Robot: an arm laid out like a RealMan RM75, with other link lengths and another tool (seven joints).
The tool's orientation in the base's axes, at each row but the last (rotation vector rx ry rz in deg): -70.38, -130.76, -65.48; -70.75, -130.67, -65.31; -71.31, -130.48, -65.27; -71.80, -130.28, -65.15; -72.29, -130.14, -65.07; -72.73, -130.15, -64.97; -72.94, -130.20, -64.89
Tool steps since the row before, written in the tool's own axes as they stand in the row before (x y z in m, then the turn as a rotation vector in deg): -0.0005, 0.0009, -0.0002, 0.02, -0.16, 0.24; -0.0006, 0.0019, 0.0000, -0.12, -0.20, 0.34; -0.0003, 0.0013, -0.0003, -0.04, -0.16, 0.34; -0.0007, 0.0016, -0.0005, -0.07, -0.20, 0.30; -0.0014, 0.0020, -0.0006, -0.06, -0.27, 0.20; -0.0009, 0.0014, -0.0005, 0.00, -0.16, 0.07; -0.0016, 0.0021, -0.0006, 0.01, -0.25, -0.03
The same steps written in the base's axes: 0.0010, -0.0001, 0.0003, -0.12, 0.14, -0.22; 0.0019, 0.0003, 0.0006, -0.06, 0.13, -0.39; 0.0012, 0.0000, 0.0007, -0.07, 0.19, -0.32; 0.0017, -0.0003, 0.0007, -0.09, 0.13, -0.33; 0.0024, -0.0007, 0.0005, -0.17, 0.04, -0.30; 0.0016, -0.0005, 0.0005, -0.12, 0.01, -0.12; 0.0026, -0.0008, 0.0005, -0.21, -0.09, -0.10
